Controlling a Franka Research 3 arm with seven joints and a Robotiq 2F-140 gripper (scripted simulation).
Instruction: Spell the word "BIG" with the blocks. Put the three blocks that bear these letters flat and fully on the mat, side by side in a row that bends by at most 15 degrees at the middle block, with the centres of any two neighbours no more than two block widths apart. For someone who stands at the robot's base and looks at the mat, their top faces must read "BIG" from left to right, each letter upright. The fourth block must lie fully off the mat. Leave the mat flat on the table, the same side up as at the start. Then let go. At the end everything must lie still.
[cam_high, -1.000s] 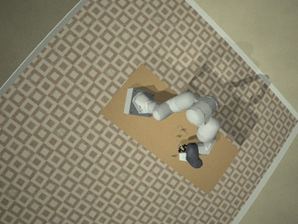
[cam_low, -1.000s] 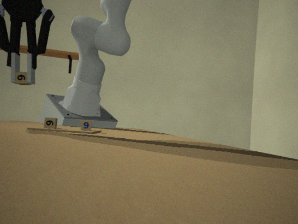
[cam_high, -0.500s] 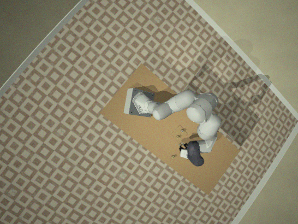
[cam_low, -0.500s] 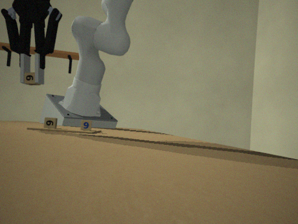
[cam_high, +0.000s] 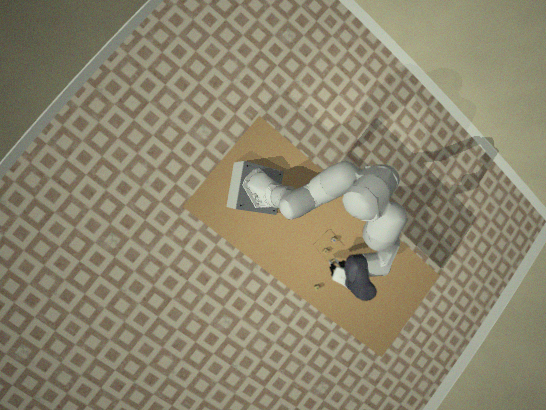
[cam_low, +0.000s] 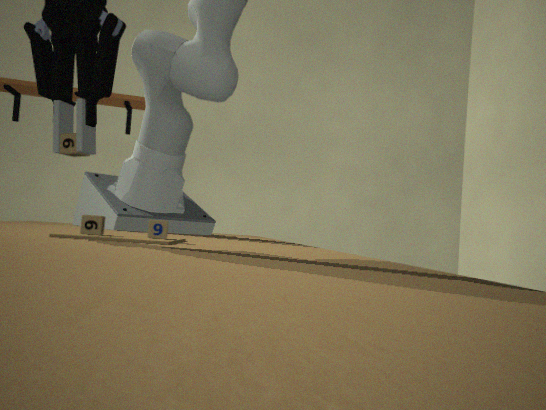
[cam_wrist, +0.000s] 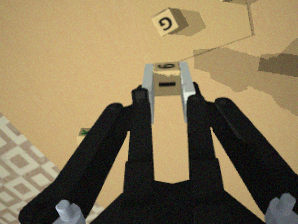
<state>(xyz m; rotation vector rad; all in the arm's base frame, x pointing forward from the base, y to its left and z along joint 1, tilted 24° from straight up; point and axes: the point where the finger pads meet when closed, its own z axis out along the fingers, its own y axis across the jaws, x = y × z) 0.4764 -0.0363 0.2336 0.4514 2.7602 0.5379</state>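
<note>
Now: the thin mat 140 mm below my hand, 60 mm to the left of it and 40 mm behind it.
</note>
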